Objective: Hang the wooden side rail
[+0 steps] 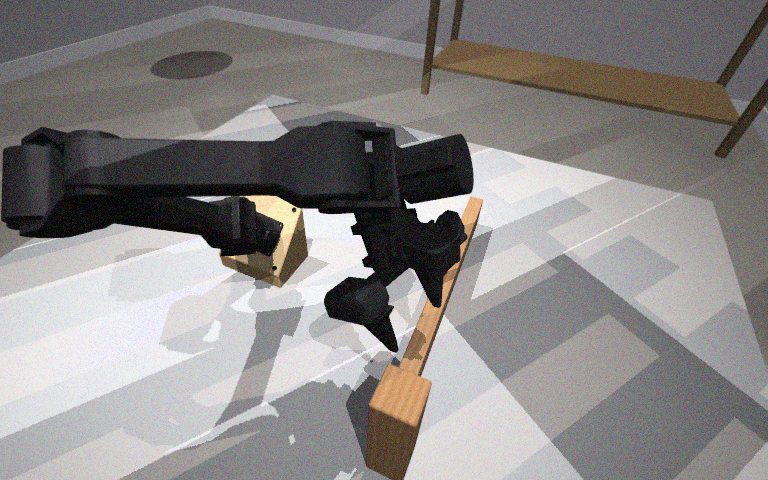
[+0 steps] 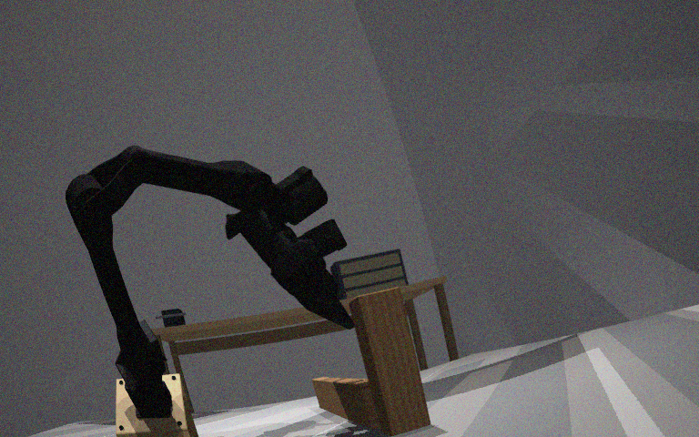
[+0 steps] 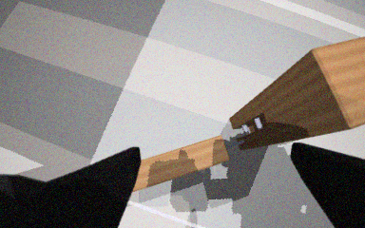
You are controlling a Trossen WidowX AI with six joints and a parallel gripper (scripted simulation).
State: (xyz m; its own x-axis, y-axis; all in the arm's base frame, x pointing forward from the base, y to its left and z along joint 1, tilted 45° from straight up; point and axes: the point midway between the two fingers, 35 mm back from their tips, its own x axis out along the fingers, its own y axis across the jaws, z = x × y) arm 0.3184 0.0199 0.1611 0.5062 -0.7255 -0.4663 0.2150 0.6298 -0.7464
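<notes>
Now: the wooden headboard post 9 cm to the right of my gripper tip, 8 cm below it and 2 cm ahead of it.
</notes>
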